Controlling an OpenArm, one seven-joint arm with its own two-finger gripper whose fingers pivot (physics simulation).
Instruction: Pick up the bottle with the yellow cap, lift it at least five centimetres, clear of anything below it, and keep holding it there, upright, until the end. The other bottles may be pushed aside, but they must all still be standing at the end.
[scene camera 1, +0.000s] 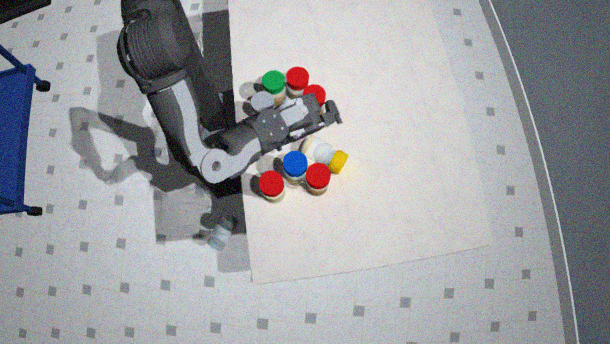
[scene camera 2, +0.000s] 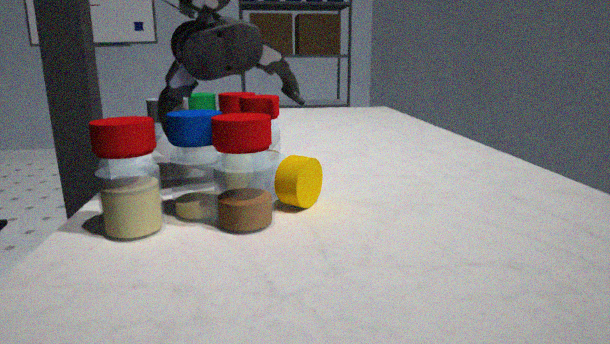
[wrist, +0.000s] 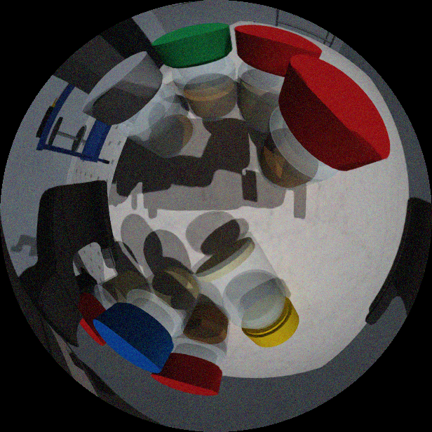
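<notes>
The bottle with the yellow cap (scene camera 1: 322, 152) (wrist: 257, 285) lies on its side on the table, its base towards the gripper. Its yellow cap (scene camera 2: 299, 181) shows in scene camera 2, with much of the body behind a red-capped bottle (scene camera 2: 243, 172) (scene camera 1: 318, 176) (wrist: 187, 372). A blue-capped bottle (scene camera 1: 295, 164) (scene camera 2: 192, 130) (wrist: 132, 337) and another red-capped bottle (scene camera 1: 271, 184) (scene camera 2: 125, 137) stand near it. My gripper (scene camera 1: 310, 134) (scene camera 2: 233, 118) (wrist: 227, 253) is open, with nothing between its fingers, low above the table on the far side of the lying bottle.
Behind stand bottles with green (scene camera 1: 273, 81) (wrist: 195, 45), grey (scene camera 1: 262, 101) (wrist: 125, 90) and red caps (scene camera 1: 297, 78) (wrist: 332, 112), close by the gripper. A clear bottle (scene camera 1: 220, 237) lies tipped, low beyond the table's left edge. A blue cart (scene camera 1: 12, 135) stands further left.
</notes>
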